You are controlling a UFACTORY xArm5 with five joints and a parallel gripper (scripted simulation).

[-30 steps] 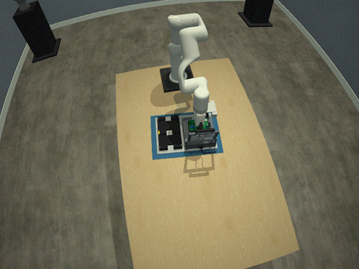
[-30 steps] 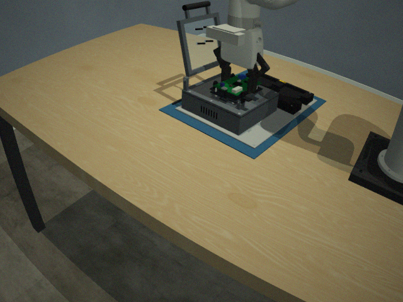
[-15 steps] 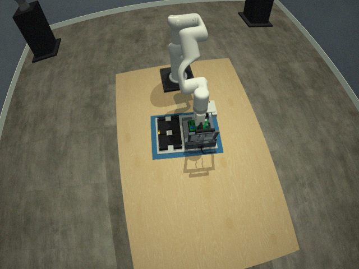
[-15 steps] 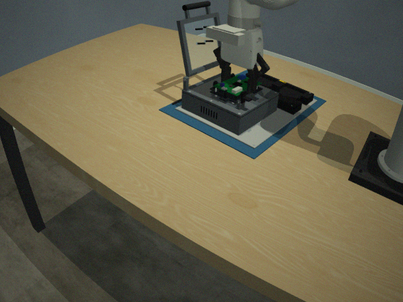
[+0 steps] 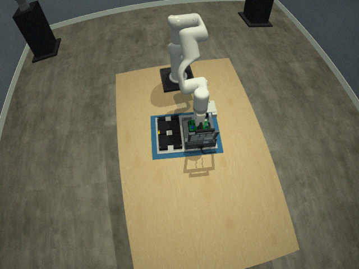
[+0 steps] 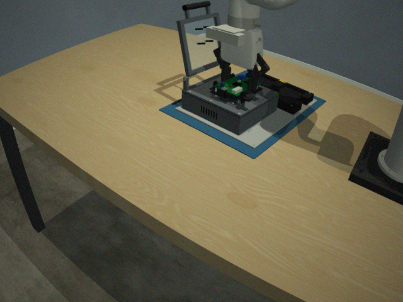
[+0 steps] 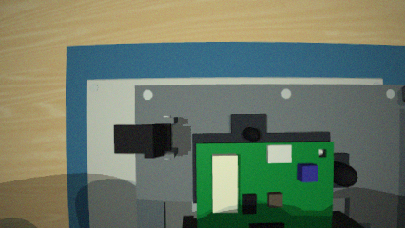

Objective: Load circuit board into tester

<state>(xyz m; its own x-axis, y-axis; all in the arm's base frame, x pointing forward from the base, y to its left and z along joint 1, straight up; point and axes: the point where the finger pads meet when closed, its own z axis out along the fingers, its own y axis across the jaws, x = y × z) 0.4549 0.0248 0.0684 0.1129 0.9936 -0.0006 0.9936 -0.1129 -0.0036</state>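
Right now my hand is right at the green circuit board. From my hand the other things lie so: black nest (10 mm ahead, 10 mm to the left, 20 mm below); then clear lid (120 mm ahead, 10 mm to the right, 90 mm above).
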